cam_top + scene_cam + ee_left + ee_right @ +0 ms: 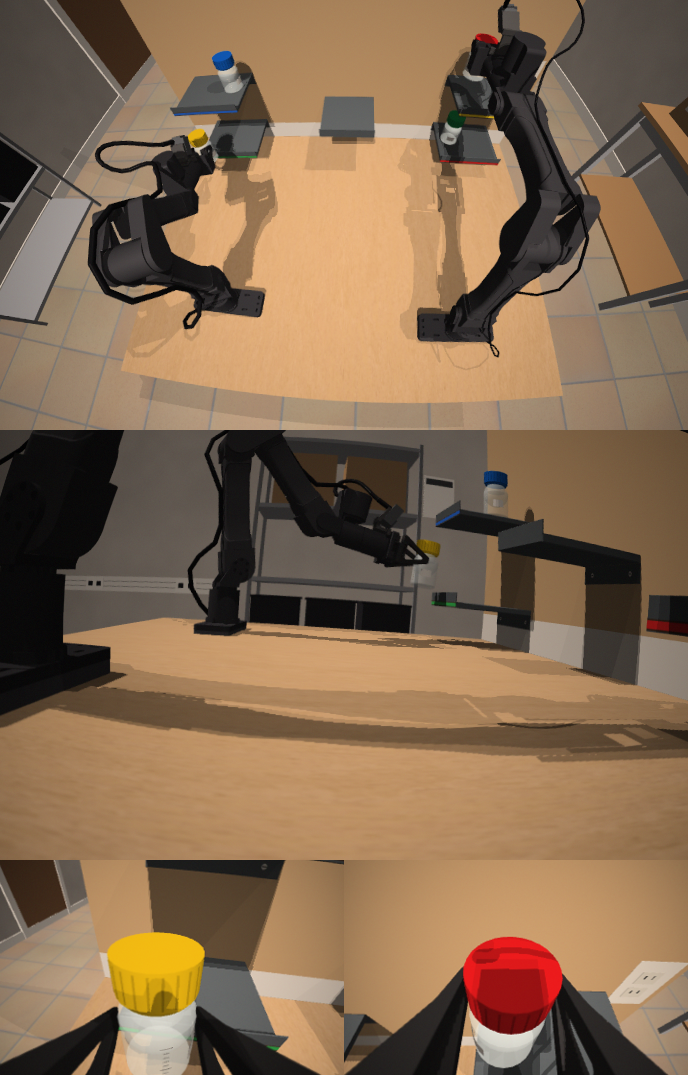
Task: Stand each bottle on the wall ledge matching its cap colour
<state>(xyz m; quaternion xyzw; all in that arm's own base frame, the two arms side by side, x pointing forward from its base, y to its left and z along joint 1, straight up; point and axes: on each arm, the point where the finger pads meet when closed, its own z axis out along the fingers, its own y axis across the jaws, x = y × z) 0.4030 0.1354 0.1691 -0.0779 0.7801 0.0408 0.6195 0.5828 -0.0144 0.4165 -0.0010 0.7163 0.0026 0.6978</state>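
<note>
My right hand is 10 mm short of the green-capped bottle and 290 mm above it. From my right hand the other things lie so: blue-capped bottle: 40 mm behind, 670 mm to the left, 100 mm below; then yellow-capped bottle: 180 mm behind, 760 mm to the left, 270 mm below; then red-capped bottle: 40 mm below.
</note>
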